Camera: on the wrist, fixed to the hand. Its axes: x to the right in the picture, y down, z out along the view.
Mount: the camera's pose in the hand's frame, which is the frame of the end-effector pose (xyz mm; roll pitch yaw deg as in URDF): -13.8 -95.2 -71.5 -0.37 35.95 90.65
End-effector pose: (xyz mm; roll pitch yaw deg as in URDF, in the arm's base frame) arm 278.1 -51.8 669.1 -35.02 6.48 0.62
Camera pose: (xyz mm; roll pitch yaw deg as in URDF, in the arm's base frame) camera 265.2 -170.9 666.8 19.80 69.76 110.18
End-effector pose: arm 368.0 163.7 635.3 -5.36 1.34 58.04
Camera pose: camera 446.0 97.1 573.3 1.49 41.28 149.92
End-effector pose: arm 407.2 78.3 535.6 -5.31 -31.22 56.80
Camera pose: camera 503.3 40.0 475.1 -39.35 34.66 122.84
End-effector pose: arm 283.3 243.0 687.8 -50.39 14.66 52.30
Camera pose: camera 371.0 167.2 718.1 75.99 74.39 -141.41
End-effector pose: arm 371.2 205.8 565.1 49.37 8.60 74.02
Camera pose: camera 370.0 173.5 449.7 7.96 -13.34 162.51
